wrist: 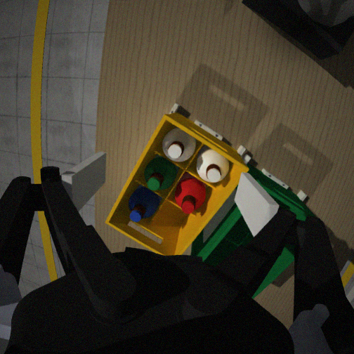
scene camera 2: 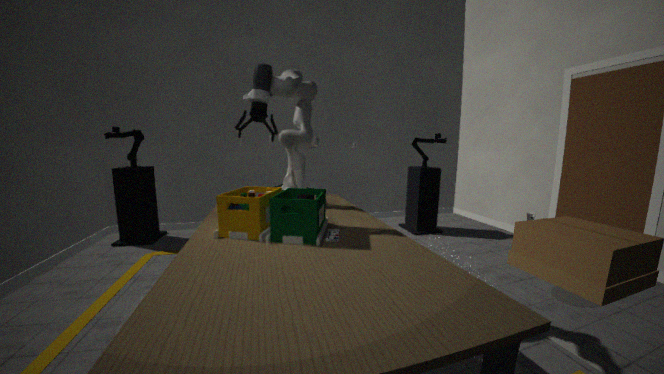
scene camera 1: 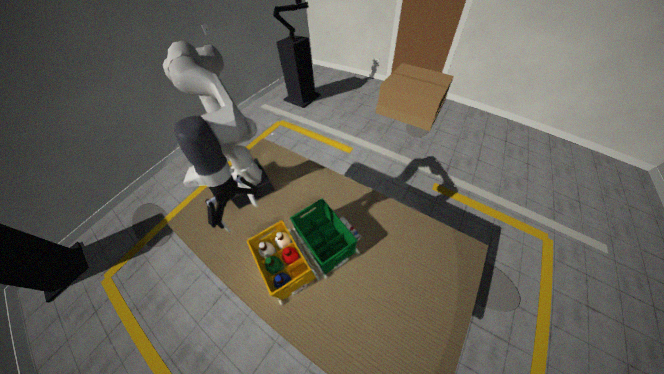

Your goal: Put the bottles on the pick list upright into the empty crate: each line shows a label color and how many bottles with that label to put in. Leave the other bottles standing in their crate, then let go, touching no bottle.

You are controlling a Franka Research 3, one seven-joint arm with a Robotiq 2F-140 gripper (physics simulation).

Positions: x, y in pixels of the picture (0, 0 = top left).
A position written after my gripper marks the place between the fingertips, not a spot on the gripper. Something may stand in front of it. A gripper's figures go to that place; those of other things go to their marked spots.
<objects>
My gripper [wrist: 171, 176] is 0.20 m from the lens. A red bottle [wrist: 190, 192] is 0.47 m from the lens.
</objects>
